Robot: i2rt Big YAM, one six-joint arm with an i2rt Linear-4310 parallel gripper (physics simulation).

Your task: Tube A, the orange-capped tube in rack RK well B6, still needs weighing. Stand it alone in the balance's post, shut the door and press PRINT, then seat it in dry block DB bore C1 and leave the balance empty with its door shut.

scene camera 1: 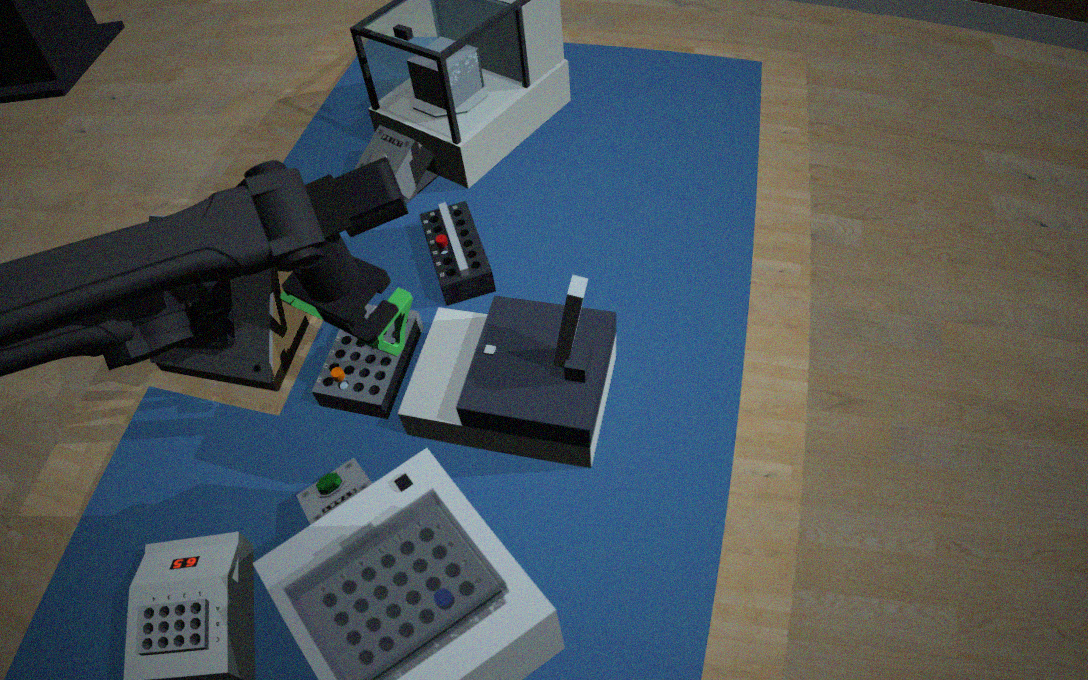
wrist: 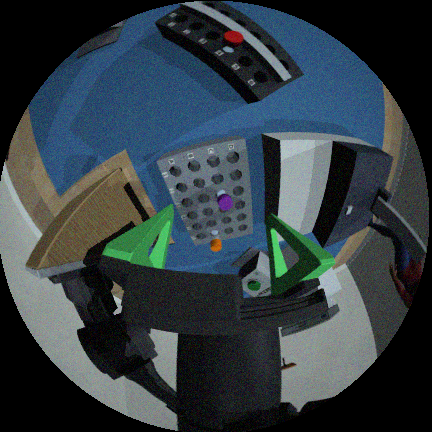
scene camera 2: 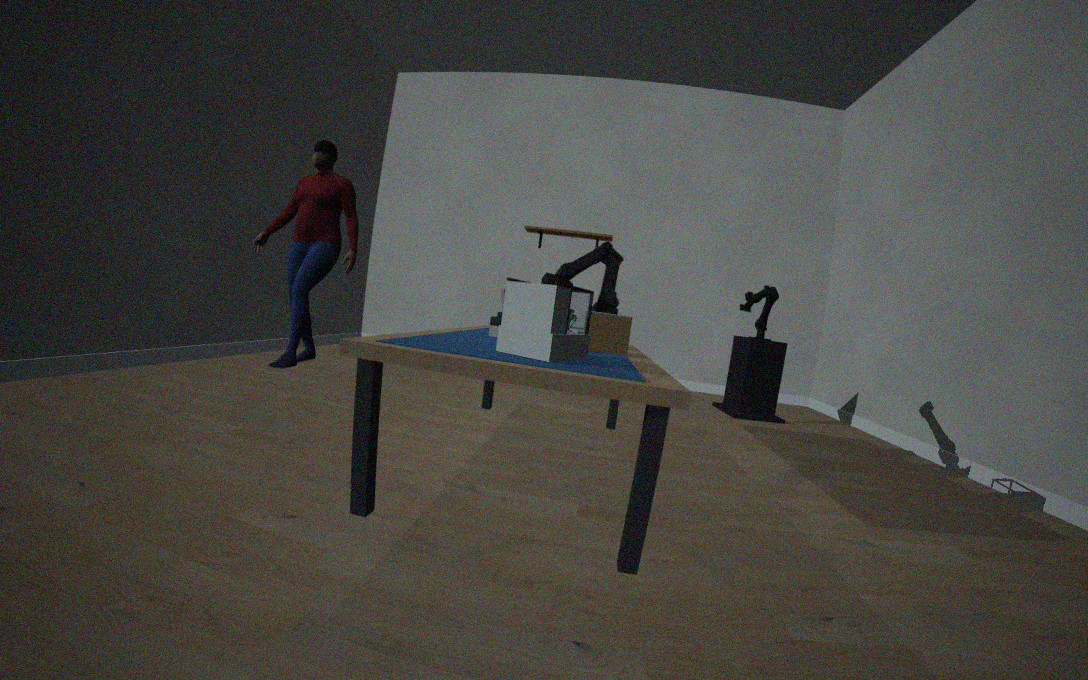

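Pixels of known places: gripper, fingertip midpoint: [scene camera 1: 367, 335] [wrist: 222, 213]; arm's base, origin of the base link: [scene camera 1: 202, 295] [wrist: 80, 260] [scene camera 2: 607, 329].
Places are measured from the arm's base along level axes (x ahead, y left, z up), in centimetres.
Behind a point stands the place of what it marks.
The orange-capped tube [scene camera 1: 337, 373] @[y -6.9, x 18.9, z -3.4 cm] [wrist: 216, 245] @[y -6.4, x 18.9, z -3.4 cm] stands upright near one end of the grey rack RK [scene camera 1: 353, 405] @[y -8.5, x 20.0, z -7.1 cm] [wrist: 205, 172] @[y 1.6, x 20.5, z -5.8 cm]. A purple-capped tube [wrist: 225, 202] @[y -0.8, x 21.5, z -3.5 cm] stands nearer the rack's middle. My gripper [scene camera 1: 349, 324] @[y -1.8, x 20.9, z -3.3 cm] [wrist: 222, 213] @[y -1.8, x 20.9, z -3.3 cm] is open and empty above the rack, its green fingers spread on either side of the purple cap in the wrist view. The balance [scene camera 1: 517, 110] @[y 37.7, x 31.6, z -3.0 cm] [scene camera 2: 525, 320] @[y 52.8, x 29.9, z 1.1 cm] stands at the top of scene camera 1, with a dark-and-pale block in its glass chamber; its door state is unclear. The dry block [scene camera 1: 152, 578] @[y -32.7, x 5.6, z -3.1 cm] at the lower left shows a red display.
A black strip rack [scene camera 1: 470, 286] @[y 8.5, x 30.1, z -6.7 cm] [wrist: 210, 59] @[y 12.4, x 24.6, z -6.7 cm] holds a red-capped tube [scene camera 1: 441, 239] @[y 12.6, x 26.3, z -3.2 cm] [wrist: 233, 38]. A device [scene camera 1: 525, 376] @[y -7.2, x 39.5, z -0.8 cm] with an upright lever stands beside RK. A large white device [scene camera 1: 525, 633] @[y -33.4, x 43.7, z 4.3 cm] has a blue cap [scene camera 1: 443, 598] @[y -33.0, x 38.5, z 10.2 cm] in its well block. A green-button box [scene camera 1: 328, 482] @[y -20.3, x 22.3, z -1.7 cm] [wrist: 254, 285] @[y -19.6, x 22.2, z -2.0 cm] stands nearby.
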